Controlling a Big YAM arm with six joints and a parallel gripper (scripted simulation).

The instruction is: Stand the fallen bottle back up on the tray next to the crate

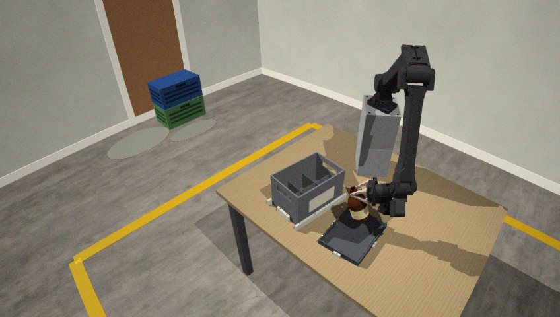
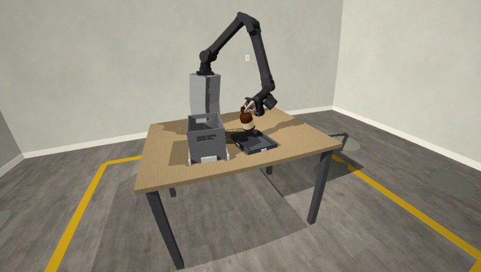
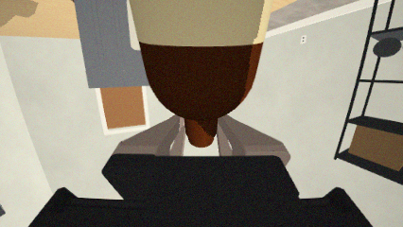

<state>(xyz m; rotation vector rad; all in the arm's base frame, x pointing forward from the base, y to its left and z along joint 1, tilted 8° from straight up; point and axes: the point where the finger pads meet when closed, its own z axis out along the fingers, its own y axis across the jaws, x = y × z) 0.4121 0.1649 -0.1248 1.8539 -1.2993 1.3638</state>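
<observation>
My gripper is now 5 cm above the brown bottle, 2 cm to the right of it and 1 cm past it. Round my hand: dark tray 19 cm below, 5 cm to the left, 2 cm ahead; then grey crate 23 cm to the right, 12 cm below, 1 cm ahead.
</observation>
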